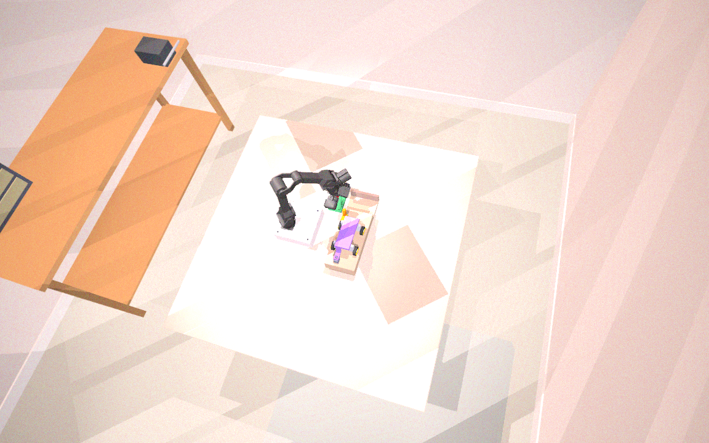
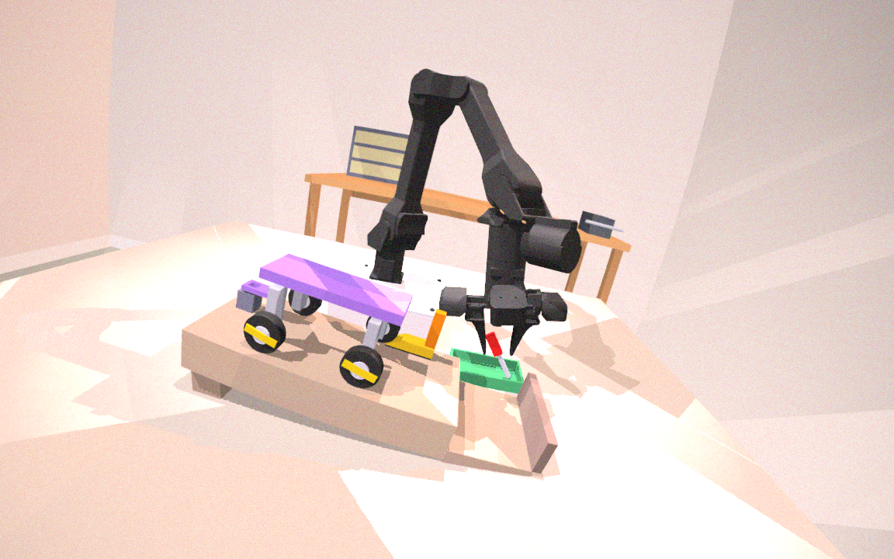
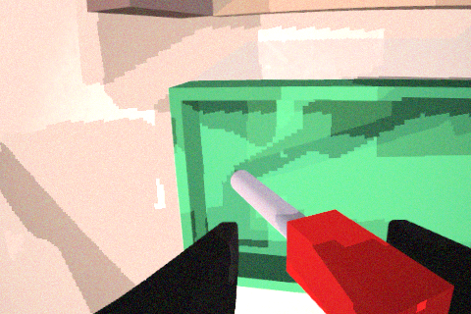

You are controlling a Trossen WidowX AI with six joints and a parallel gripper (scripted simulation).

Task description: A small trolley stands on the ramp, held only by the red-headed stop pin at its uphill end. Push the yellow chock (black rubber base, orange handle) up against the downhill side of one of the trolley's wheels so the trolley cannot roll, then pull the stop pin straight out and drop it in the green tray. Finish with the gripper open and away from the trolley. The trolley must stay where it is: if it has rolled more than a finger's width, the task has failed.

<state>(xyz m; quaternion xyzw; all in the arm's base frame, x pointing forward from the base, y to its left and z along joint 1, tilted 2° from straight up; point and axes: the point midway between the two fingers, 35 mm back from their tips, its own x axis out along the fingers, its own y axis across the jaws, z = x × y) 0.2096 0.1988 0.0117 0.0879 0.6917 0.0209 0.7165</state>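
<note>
My gripper tip is right at the red-headed stop pin. Round my gripper tip: yellow chock: 13 cm to the right, 6 cm ahead, 4 cm above; then green tray: 5 cm below, 1 cm to the right; then brown end wall: 14 cm ahead, 3 cm to the left, 1 cm below.
</note>
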